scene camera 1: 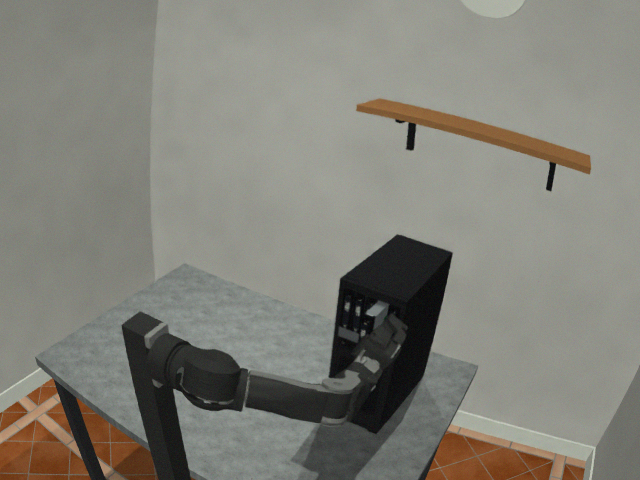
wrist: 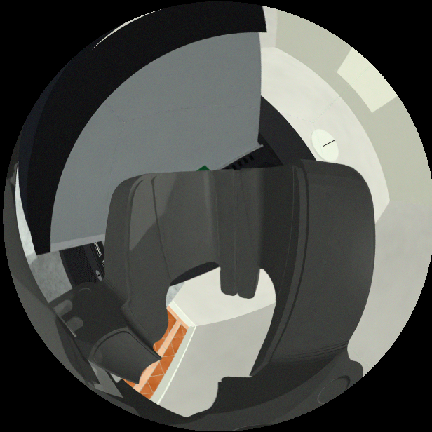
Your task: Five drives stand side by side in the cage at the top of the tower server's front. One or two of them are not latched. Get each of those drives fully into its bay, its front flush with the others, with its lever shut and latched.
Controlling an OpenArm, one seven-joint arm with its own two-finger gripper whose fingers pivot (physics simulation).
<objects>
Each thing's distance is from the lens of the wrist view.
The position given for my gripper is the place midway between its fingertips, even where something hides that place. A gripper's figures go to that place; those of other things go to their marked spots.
my gripper (wrist: pixel 244 235): 6 cm
black tower server (wrist: pixel 275 133): 8 cm
</objects>
